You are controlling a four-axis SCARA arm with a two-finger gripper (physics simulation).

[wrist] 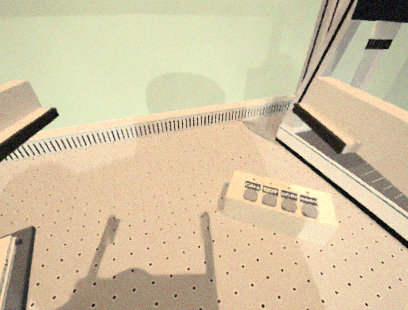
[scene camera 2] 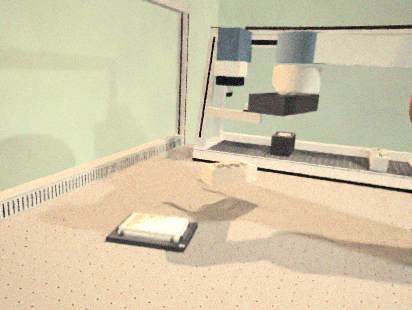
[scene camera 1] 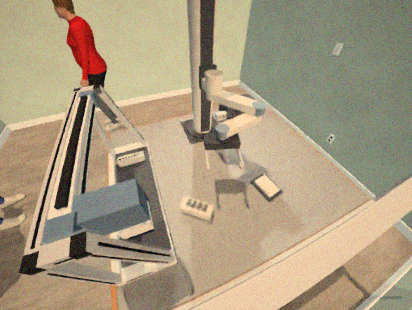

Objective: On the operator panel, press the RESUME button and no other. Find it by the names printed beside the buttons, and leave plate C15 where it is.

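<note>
The operator panel is a cream box on the table with a row of several round grey buttons. In the wrist view a dark name label sits behind each button. The first label at the left seems to read CALL; the others are too blurred to read surely, so I cannot tell which is RESUME. A pale plate lies on a dark holder; no name shows on it. My gripper is open and empty, above the table and clear of panel and plate.
A framed machine with a blue head stands beside the panel. A dark block and a white block stand on its deck. The arm's column rises at the back. A person in red stands behind the machine.
</note>
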